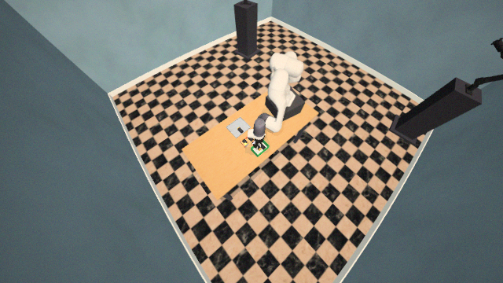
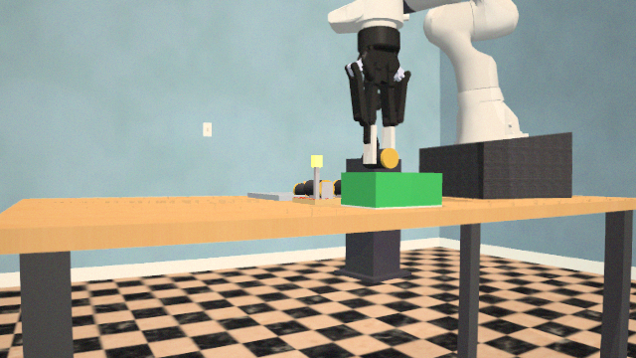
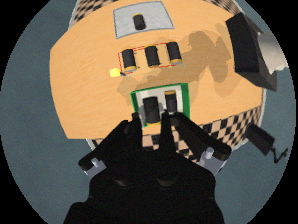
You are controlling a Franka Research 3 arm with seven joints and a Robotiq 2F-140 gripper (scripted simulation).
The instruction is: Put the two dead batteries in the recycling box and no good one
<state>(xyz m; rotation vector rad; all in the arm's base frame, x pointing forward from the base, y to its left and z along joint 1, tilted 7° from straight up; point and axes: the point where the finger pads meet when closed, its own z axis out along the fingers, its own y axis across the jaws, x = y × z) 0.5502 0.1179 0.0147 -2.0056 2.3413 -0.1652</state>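
The green recycling box lies 30 mm behind my hand, 10 mm to the left of it and 90 mm below it.
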